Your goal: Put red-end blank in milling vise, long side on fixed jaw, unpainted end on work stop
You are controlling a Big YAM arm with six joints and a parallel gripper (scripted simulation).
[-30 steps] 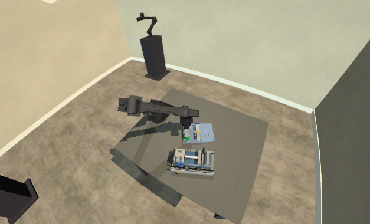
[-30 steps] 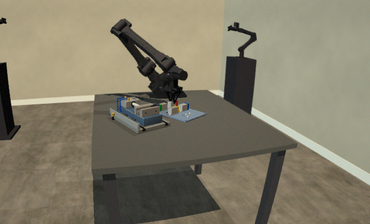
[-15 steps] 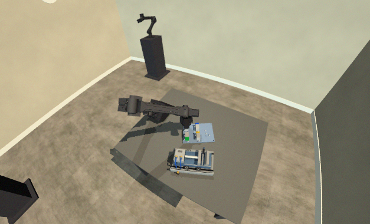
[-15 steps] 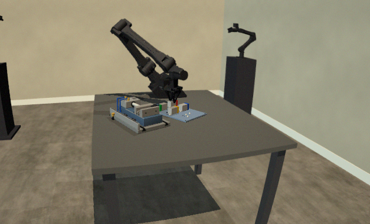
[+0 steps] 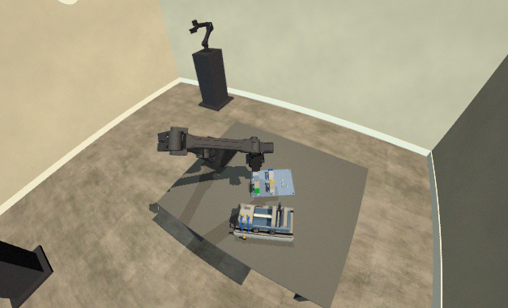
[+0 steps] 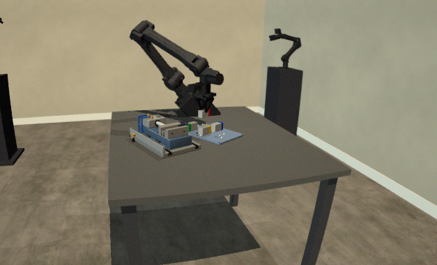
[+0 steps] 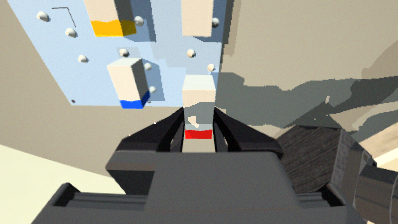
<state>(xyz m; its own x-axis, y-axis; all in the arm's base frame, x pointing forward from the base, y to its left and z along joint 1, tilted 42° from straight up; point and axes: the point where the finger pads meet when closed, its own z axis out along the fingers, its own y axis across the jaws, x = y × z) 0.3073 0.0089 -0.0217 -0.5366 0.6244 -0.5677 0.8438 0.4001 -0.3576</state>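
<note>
My hand is 240 mm short of the work stop rod and 170 mm to the left of it. From my hand the other things lie so: grey bar with red end: 20 mm below; blue-ended blank: 80 mm ahead, 40 mm to the left, 70 mm below; green-ended blank: 50 mm ahead, 80 mm to the right, 70 mm below.
</note>
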